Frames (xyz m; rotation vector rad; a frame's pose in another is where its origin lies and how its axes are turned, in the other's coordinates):
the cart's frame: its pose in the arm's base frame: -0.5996 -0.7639 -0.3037 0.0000 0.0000 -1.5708
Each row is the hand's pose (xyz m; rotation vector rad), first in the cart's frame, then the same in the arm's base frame.
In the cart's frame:
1: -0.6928 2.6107 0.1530 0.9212 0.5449 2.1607
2: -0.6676 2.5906 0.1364 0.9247 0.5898 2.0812
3: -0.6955 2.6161 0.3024 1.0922 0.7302 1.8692
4: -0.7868 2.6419 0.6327 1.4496 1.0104 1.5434
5: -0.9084 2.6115 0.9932 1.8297 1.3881 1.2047
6: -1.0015 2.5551 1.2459 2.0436 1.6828 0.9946
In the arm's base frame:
1: 2.0111 -0.0711 -0.1507 0.8476 -0.2176 0.7162
2: 1.9910 -0.0963 -0.1673 0.8854 -0.1958 0.6441
3: 2.0165 -0.0684 -0.0013 1.0925 -0.2170 0.4950
4: 2.0423 0.0229 0.3290 1.5210 -0.2716 0.3449
5: 2.0119 0.1445 0.6895 2.0358 -0.2794 0.3009
6: 1.9555 0.2376 0.9422 2.3770 -0.2301 0.3492

